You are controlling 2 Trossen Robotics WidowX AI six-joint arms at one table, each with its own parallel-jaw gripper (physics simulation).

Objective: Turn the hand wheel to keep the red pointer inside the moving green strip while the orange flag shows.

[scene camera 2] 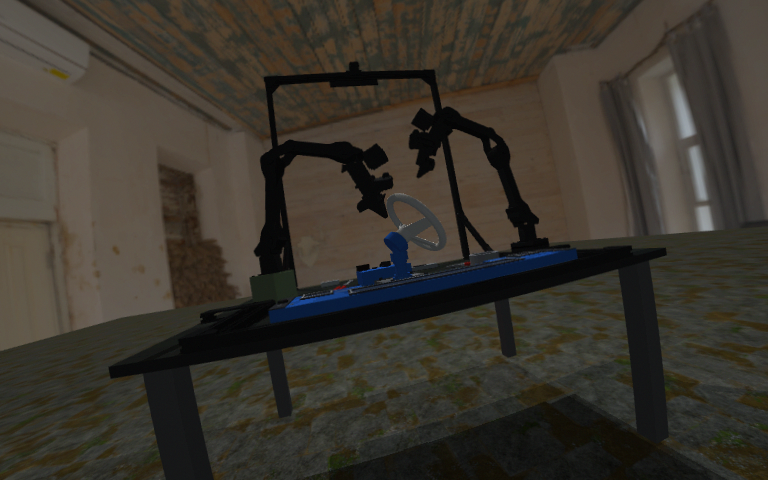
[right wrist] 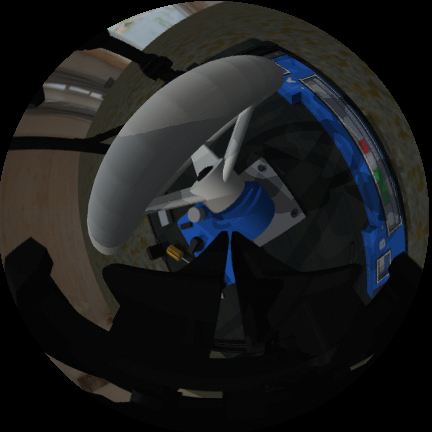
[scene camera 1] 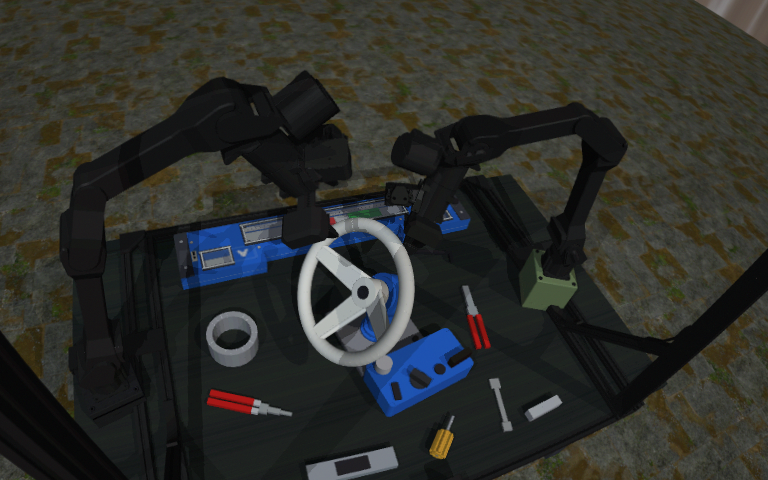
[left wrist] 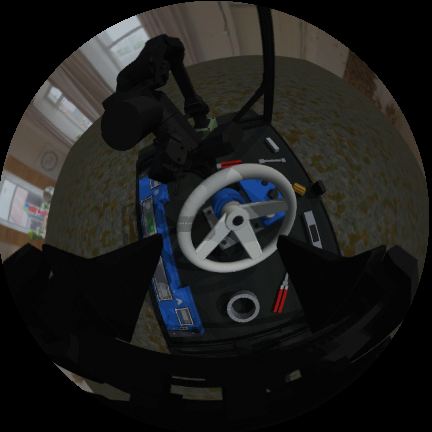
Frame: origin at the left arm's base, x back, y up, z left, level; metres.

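Where they show: left gripper, fingertip midpoint: (scene camera 2: 417, 171) (scene camera 1: 335, 210) (left wrist: 221, 240); right gripper, fingertip midpoint: (scene camera 2: 386, 217) (right wrist: 228, 236); left arm's base, link origin: (scene camera 2: 528, 240) (scene camera 1: 107, 381); right arm's base, link origin: (scene camera 2: 272, 273) (scene camera 1: 555, 267) (left wrist: 201, 123).
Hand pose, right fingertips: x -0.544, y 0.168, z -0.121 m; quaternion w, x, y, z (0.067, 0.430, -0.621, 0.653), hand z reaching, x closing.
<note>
Each offset is from my right fingertips to the top centre of the thing. "*": to the spot under its first point.
The white hand wheel (scene camera 1: 406, 283) (left wrist: 186, 235) (right wrist: 150, 130) stands tilted on a blue column. On the long blue panel, the red pointer {* dz +0.285, dx -0.044, dy -0.185 m} (scene camera 1: 332, 221) (right wrist: 364, 146) lies outside the green strip (scene camera 1: 365, 213) (right wrist: 381, 186) (left wrist: 150, 221), to its left in scene camera 1. No orange flag shows. My left gripper (scene camera 2: 421, 171) (left wrist: 221, 240) is open and empty, above the wheel. My right gripper (scene camera 2: 386, 215) (right wrist: 228, 236) is shut with nothing between its fingertips. It is close beside the wheel's rim; whether it touches is unclear.
A blue control box (scene camera 1: 404, 390) sits in front of the wheel. A grey ring {dz +0.113, dx +0.297, dy -0.176 m} (scene camera 1: 249, 352) and red-handled pliers {dz -0.024, dx +0.329, dy -0.214 m} (scene camera 1: 231, 400) lie left; more red-handled pliers {dz -0.087, dx -0.190, dy -0.215 m} (scene camera 1: 479, 331), a wrench {dz -0.281, dx -0.093, dy -0.217 m} (scene camera 1: 500, 404) and a yellow screwdriver {dz -0.269, dx +0.052, dy -0.193 m} (scene camera 1: 441, 443) lie right. A green block (scene camera 1: 540, 291) is under the right arm.
</note>
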